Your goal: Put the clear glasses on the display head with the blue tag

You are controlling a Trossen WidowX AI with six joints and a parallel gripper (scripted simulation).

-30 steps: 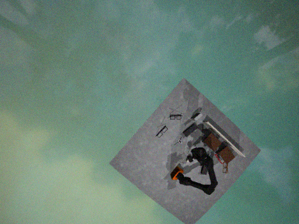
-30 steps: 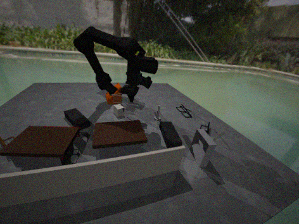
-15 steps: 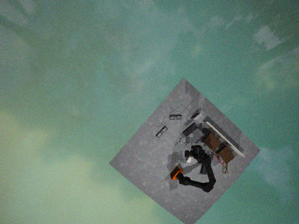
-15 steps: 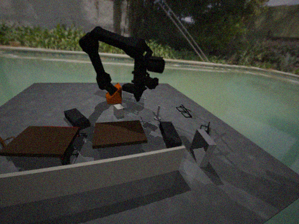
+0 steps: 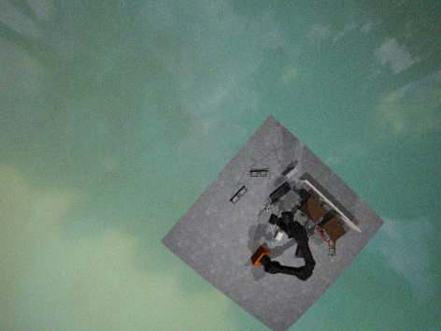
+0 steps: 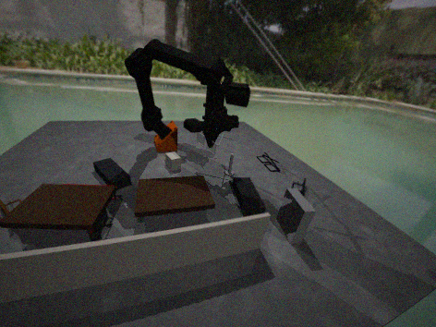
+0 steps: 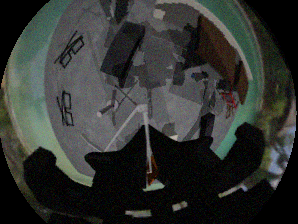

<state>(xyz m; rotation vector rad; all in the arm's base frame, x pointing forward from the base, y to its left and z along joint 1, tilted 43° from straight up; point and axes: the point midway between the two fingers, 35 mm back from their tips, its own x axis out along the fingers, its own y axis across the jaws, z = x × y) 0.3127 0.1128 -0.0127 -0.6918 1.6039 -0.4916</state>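
Now: gripper tip 10 cm above the small upright post and 9 cm to the right of it. Round my gripper tip: white wall (30 cm to the right, 29 cm ahead, 7 cm below); then grey box (32 cm ahead, 10 cm to the left, 7 cm below); then small pale block (11 cm behind, 10 cm to the right, 10 cm below).
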